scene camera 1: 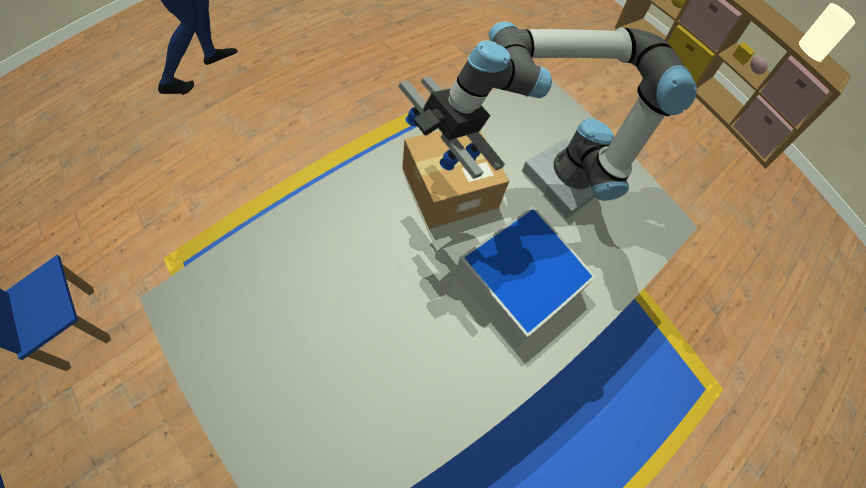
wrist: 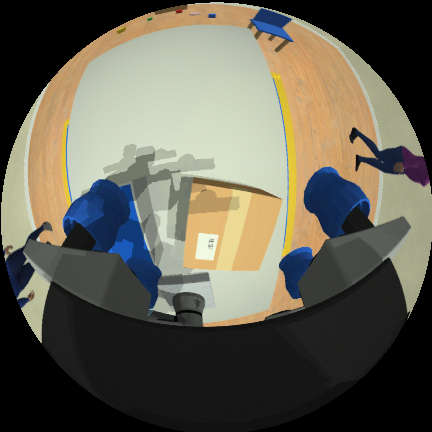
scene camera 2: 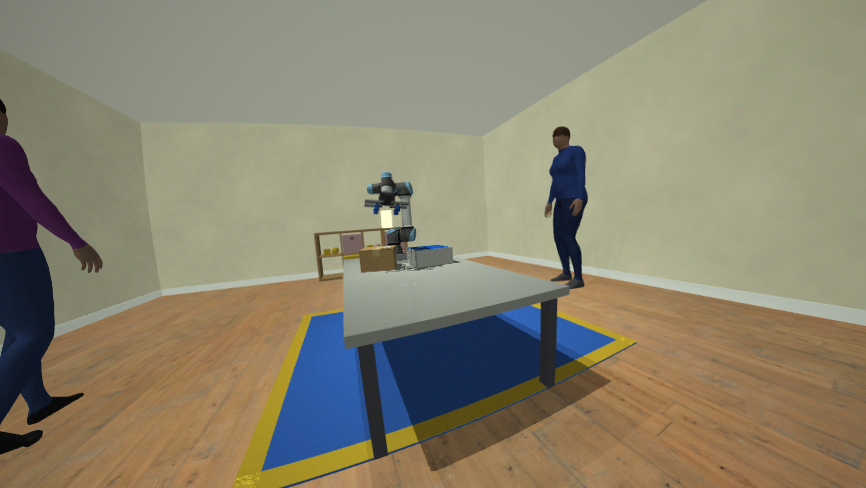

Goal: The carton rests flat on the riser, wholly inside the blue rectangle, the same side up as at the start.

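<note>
The brown carton (scene camera 1: 448, 210) (scene camera 2: 377, 259) (wrist: 260, 235) stands flat on the table, with a tape strip and a white barcode label on its top. Beside it, apart, is the grey riser (scene camera 1: 512, 333) (scene camera 2: 431, 258) (wrist: 145, 210), whose top carries the blue rectangle (scene camera 1: 545, 297) (wrist: 122, 247). That rectangle is bare and partly shadowed. My gripper (scene camera 1: 445, 130) (scene camera 2: 386, 204) (wrist: 219, 240) hangs above the carton with its blue suction cups clear of the top. It is open and holds nothing. In the wrist view the cups hide part of the riser.
The table (scene camera 1: 272, 333) (scene camera 2: 436, 297) (wrist: 190, 90) bears the arm's grey base plate (scene camera 1: 548, 166) near the riser. A shelf unit (scene camera 1: 842, 78) (scene camera 2: 317, 257) stands behind. A blue chair (scene camera 1: 42, 303) (wrist: 272, 27) and people (scene camera 2: 568, 175) (wrist: 415, 162) are off the table.
</note>
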